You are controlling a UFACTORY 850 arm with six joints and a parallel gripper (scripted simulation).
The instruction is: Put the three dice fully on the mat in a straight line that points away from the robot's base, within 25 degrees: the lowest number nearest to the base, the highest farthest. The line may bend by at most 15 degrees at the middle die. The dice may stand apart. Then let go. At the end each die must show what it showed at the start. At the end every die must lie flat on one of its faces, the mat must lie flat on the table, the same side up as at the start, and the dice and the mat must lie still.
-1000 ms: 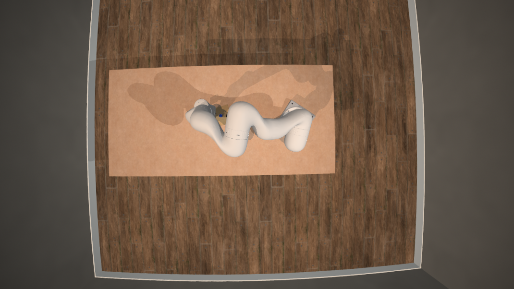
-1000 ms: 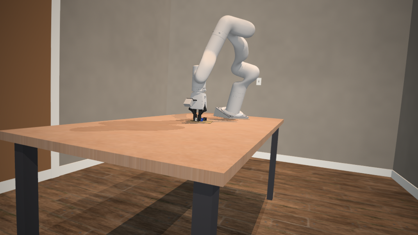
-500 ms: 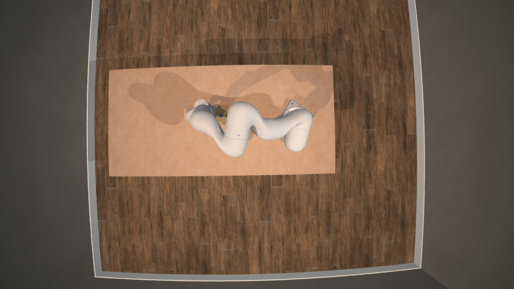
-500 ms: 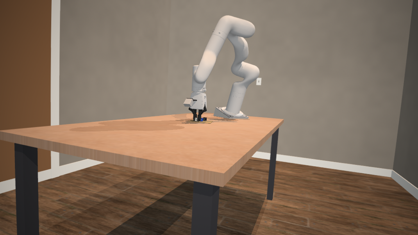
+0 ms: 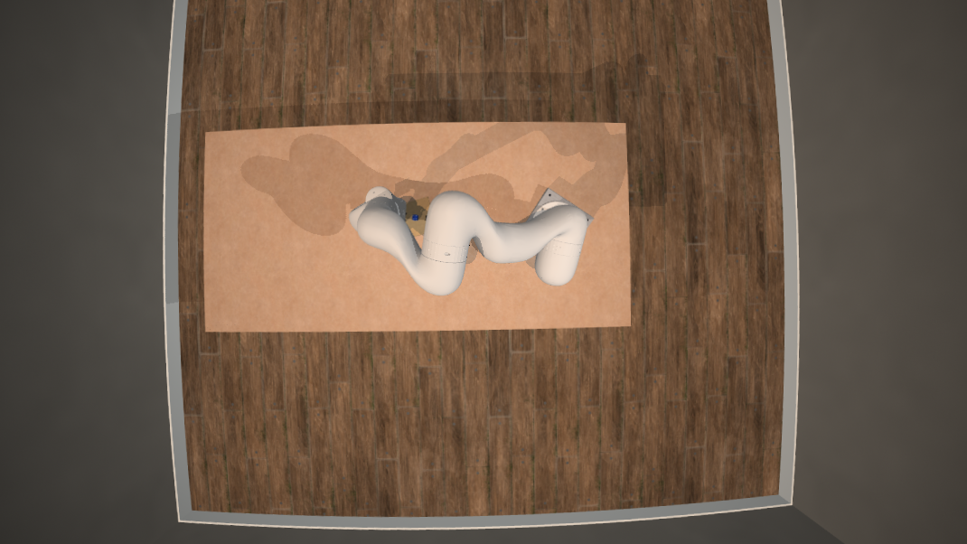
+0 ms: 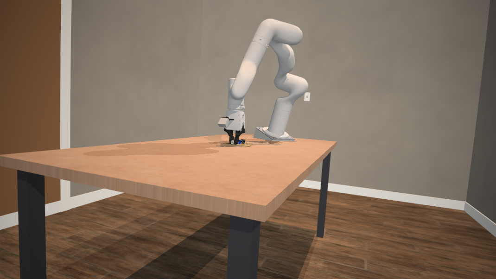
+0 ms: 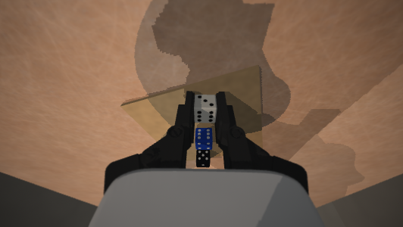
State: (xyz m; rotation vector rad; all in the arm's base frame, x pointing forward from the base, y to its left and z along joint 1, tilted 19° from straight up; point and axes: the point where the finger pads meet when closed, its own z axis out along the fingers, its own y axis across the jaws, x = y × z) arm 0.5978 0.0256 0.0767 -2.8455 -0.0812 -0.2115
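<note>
Now: the white die 1 cm below my hand. From my hand the other things lie so: black die 10 cm behind, 1 cm to the right, 1 cm below; then blue die 5 cm behind, 1 cm below; then mat 5 cm behind, 3 cm below.
</note>
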